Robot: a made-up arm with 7 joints.
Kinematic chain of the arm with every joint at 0, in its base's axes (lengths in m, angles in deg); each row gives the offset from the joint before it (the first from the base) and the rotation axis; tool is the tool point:
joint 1: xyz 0 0 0.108 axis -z
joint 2: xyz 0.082 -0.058 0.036 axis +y
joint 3: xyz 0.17 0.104 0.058 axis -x
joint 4: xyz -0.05 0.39 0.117 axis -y
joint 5: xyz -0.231 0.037 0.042 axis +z
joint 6: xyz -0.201 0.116 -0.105 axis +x
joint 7: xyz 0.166 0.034 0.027 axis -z
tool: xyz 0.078 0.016 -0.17
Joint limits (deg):
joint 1: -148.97..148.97
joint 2: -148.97..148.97
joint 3: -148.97..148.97
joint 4: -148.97..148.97
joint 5: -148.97..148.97
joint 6: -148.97..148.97
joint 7: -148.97..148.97
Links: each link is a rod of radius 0.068 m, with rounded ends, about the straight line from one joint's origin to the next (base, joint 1, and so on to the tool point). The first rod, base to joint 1, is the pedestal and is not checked.
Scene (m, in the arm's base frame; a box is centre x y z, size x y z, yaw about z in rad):
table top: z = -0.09
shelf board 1: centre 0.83 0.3 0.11 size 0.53 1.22 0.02 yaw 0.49
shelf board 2: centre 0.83 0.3 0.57 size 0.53 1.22 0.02 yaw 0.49
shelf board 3: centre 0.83 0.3 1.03 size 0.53 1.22 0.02 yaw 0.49
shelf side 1: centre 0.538 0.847 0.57 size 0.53 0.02 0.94 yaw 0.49
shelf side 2: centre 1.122 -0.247 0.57 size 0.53 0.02 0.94 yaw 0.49
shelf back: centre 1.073 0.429 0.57 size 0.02 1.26 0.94 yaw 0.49
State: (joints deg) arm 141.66 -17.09 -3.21 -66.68 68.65 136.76 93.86
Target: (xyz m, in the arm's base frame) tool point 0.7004 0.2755 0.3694
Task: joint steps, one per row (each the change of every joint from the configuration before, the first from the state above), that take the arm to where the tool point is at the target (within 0.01 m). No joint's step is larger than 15 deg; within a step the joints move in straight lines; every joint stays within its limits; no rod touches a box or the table.
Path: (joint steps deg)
1: -3.16 -4.41 -0.90 7.40 13.69 -3.78 4.60
2: -3.17 -4.40 -0.90 7.40 13.69 -3.79 4.60
3: -3.16 -4.41 -0.89 7.40 13.70 -3.78 4.61
4: -3.17 -4.40 -0.90 7.41 13.69 -3.78 4.60
5: -3.92 -4.82 0.61 -5.21 -13.74 0.46 -3.82
6: -3.93 -4.82 0.62 -5.20 -13.75 0.45 -3.83
7: -3.92 -4.82 0.61 -5.21 -13.74 0.46 -3.82
8: -3.93 -4.81 0.62 -5.20 -13.74 0.46 -3.83
9: -3.92 -4.82 0.61 -5.20 -13.74 0.46 -3.82

